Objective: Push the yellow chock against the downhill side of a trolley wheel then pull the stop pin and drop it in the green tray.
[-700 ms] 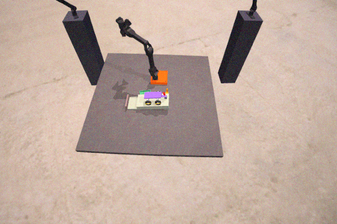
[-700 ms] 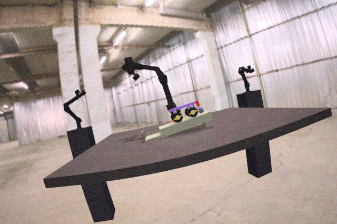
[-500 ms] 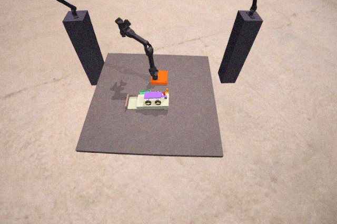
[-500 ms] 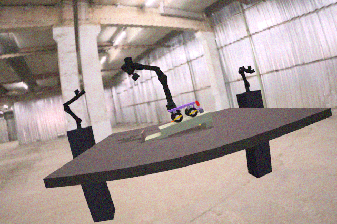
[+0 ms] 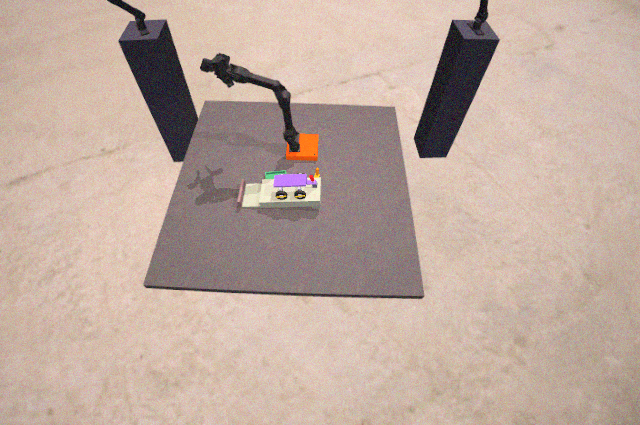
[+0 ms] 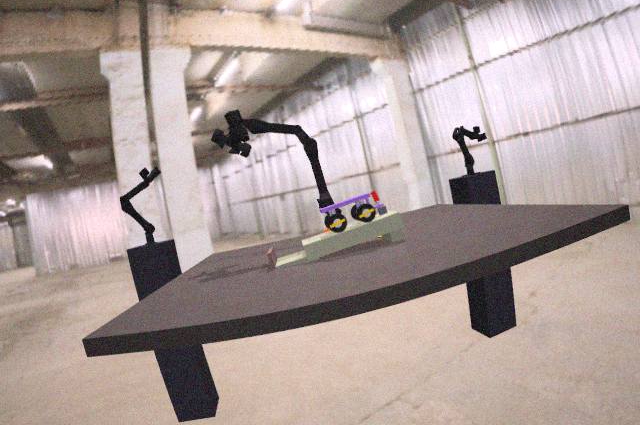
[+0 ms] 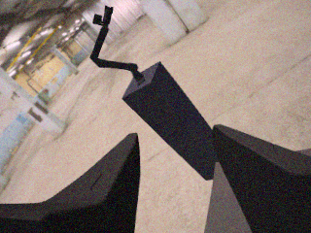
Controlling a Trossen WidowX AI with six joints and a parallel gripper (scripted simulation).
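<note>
The red-headed stop pin lies 520 mm ahead of my gripper tip, 490 mm to the left of it and 360 mm below it. The rest, counted from my gripper tip: yellow chock: 520 mm to the left, 470 mm below, 410 mm ahead; purple trolley: 530 mm ahead, 380 mm to the left, 370 mm below; brown bar: 510 mm ahead, 460 mm below, 120 mm to the left.
</note>
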